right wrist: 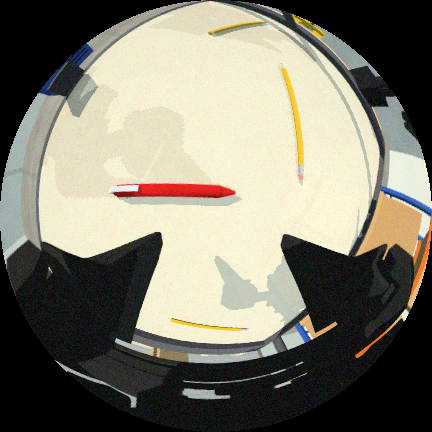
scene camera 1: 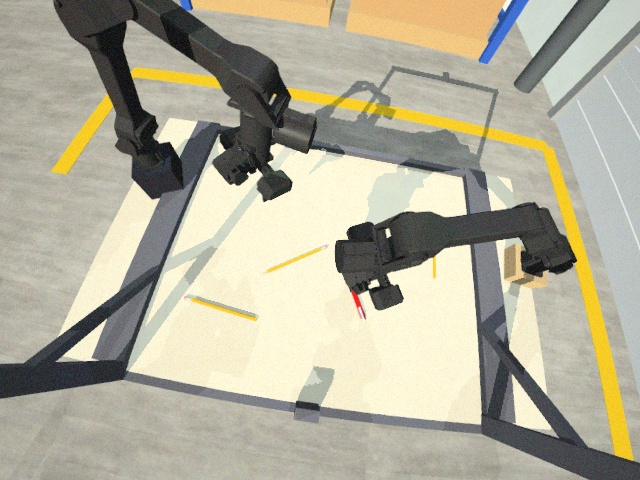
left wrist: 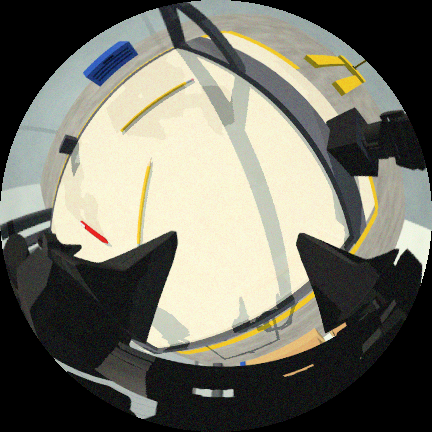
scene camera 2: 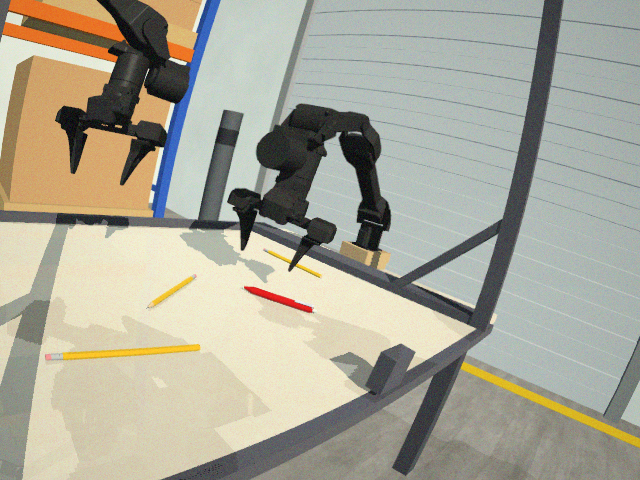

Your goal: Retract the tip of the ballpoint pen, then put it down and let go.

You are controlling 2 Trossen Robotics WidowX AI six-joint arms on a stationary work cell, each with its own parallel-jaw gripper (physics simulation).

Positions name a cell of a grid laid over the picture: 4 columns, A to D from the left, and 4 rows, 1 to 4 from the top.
Scene:
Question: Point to a red ballpoint pen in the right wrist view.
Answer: B2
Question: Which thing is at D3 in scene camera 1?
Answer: A tan block.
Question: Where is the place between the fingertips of my right gripper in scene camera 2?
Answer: At B3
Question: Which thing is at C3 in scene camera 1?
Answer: My right gripper.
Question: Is my left gripper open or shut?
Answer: Open.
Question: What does my left gripper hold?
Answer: Nothing.

